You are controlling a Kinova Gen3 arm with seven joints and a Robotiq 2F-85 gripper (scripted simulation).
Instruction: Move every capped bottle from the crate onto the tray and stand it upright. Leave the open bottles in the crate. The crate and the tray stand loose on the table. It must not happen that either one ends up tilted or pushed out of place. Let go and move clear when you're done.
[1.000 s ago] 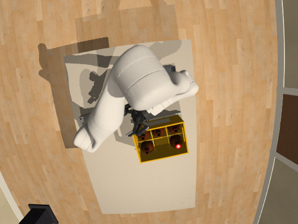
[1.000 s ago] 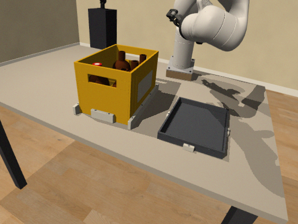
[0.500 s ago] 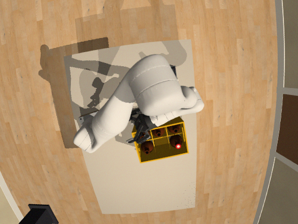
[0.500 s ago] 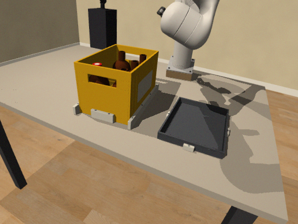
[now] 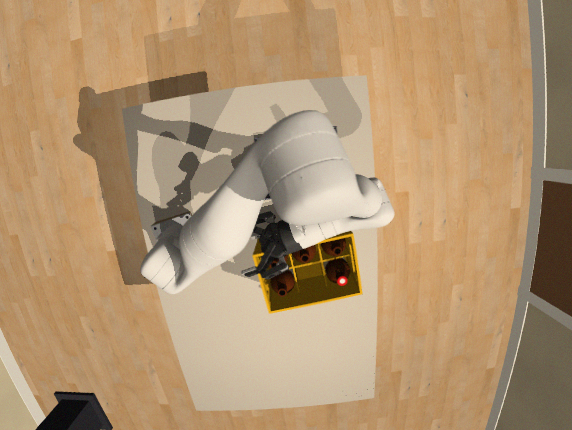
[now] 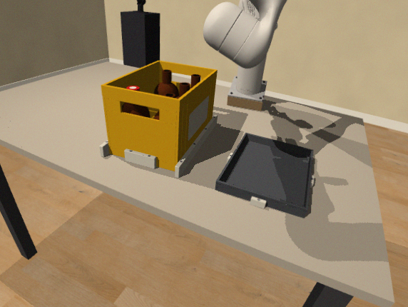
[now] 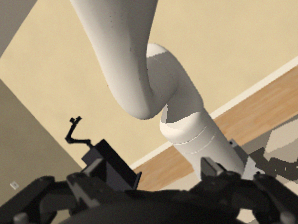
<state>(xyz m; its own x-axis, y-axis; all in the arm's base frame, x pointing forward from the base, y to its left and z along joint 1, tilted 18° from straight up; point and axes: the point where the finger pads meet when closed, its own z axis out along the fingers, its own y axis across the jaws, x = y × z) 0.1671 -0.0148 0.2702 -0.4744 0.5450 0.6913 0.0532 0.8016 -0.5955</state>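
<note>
Right now the yellow crate is 150 mm ahead of my hand, 120 mm to the right of it and 190 mm below it. The rest, counted from my hand: dark grey tray: 170 mm ahead, 170 mm to the left, 260 mm below.
</note>
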